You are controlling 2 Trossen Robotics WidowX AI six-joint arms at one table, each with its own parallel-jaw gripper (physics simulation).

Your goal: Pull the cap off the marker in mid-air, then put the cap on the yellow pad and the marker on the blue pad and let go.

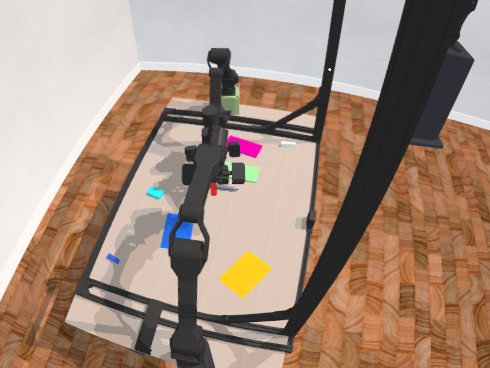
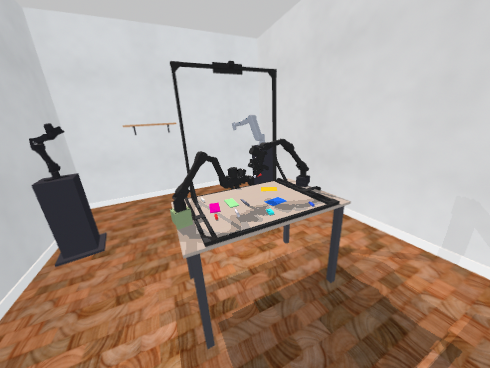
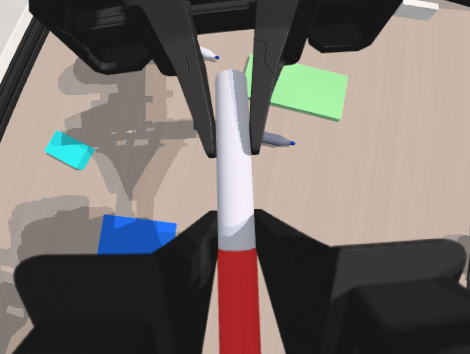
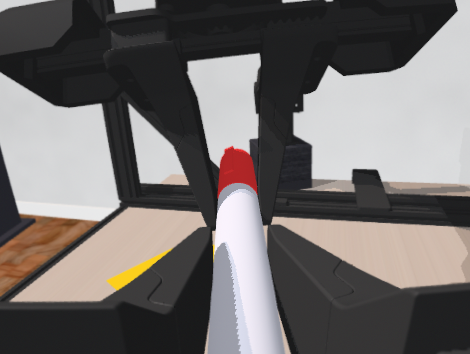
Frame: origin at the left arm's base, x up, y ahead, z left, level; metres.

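Where they show: left gripper, fingertip midpoint: (image 2: pixel 255 177) (image 3: pixel 235 218) (image 4: pixel 240 228); right gripper, fingertip midpoint: (image 2: pixel 252 176) (image 3: pixel 233 154) (image 4: pixel 239 239); left arm's base, link origin: (image 1: pixel 192 355) (image 2: pixel 303 176); right arm's base, link origin: (image 1: pixel 228 91) (image 2: pixel 180 209).
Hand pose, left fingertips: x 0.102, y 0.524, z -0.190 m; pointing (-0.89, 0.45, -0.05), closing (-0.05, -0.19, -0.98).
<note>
Things, the pixels of their top centre, and the offset from my left fingertips.
- marker's white barrel, top centre: (image 4: pixel 238 202) (image 3: pixel 234 200) dx +0.015, dy +0.008, dz -0.002 m
- yellow pad, top centre: (image 4: pixel 177 270) (image 1: pixel 245 273) (image 2: pixel 268 189) dx -0.189, dy -0.263, dz -0.035 m
- blue pad, top centre: (image 3: pixel 131 274) (image 1: pixel 177 231) (image 2: pixel 275 201) dx -0.189, dy -0.045, dz +0.157 m
- green pad, top centre: (image 3: pixel 294 84) (image 1: pixel 239 171) (image 2: pixel 231 202) dx -0.182, dy +0.165, dz -0.124 m
- magenta pad, top centre: (image 1: pixel 242 145) (image 2: pixel 214 207) dx -0.182, dy +0.299, dz -0.174 m
- dark pen, top centre: (image 3: pixel 244 130) (image 1: pixel 220 185) (image 2: pixel 244 200) dx -0.171, dy +0.108, dz -0.035 m
- cyan block, top centre: (image 3: pixel 66 148) (image 1: pixel 155 191) dx -0.175, dy +0.145, dz +0.218 m
- small blue cylinder, top centre: (image 1: pixel 112 257) dx -0.169, dy -0.115, dz +0.415 m
The marker's white barrel (image 3: pixel 234 187) (image 4: pixel 247 290) is held in mid-air, with its red cap (image 1: pixel 213 189) (image 2: pixel 259 175) (image 3: pixel 239 300) (image 4: pixel 238 170) on its end. My left gripper (image 3: pixel 235 218) is shut on the marker at its cap end. My right gripper (image 3: pixel 233 154) (image 4: pixel 239 239) is shut on the white barrel, farther along; the two grippers' fingertips face each other closely. The yellow pad (image 1: pixel 245 274) (image 2: pixel 269 189) (image 4: pixel 140 272) lies flat on the table. The blue pad (image 1: pixel 172 231) (image 2: pixel 275 201) (image 3: pixel 130 240) lies below the left arm, partly hidden.
A green pad (image 1: pixel 251 174) (image 3: pixel 310 92), a magenta pad (image 1: pixel 245 146) (image 2: pixel 214 207), a dark pen (image 2: pixel 245 202) (image 3: pixel 276 139), a cyan block (image 1: pixel 155 192) (image 3: pixel 69 150) and a small blue cylinder (image 1: pixel 113 258) lie on the table. A black frame (image 1: pixel 315 175) edges the table.
</note>
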